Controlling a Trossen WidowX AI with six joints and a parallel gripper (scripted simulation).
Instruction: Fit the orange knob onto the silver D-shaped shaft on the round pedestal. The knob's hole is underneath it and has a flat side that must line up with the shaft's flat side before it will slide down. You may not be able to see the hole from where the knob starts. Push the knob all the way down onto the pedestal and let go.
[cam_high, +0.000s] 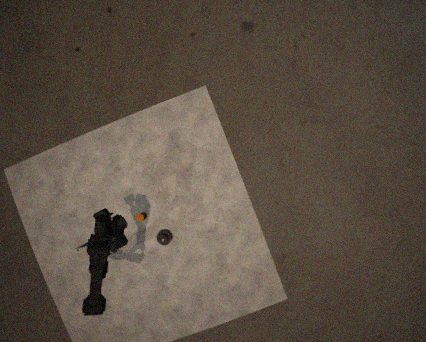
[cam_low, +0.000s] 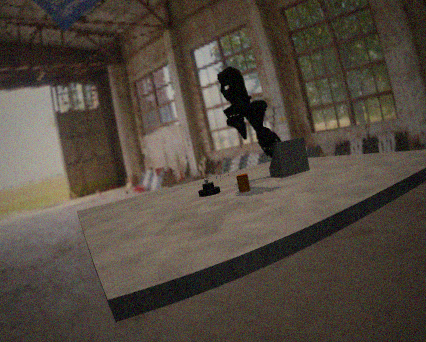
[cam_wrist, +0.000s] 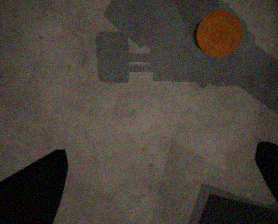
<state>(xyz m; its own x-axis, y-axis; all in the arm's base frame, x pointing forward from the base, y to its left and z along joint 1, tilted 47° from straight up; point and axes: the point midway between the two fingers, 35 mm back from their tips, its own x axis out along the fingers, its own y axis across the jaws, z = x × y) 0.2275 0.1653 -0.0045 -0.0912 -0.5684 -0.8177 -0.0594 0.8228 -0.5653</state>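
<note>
The orange knob is 150 mm below my gripper tip, 60 mm ahead of it and 40 mm to the right of it. From my gripper tip the other things lie so: dark round pedestal 190 mm to the right, 160 mm below, 120 mm ahead.
</note>
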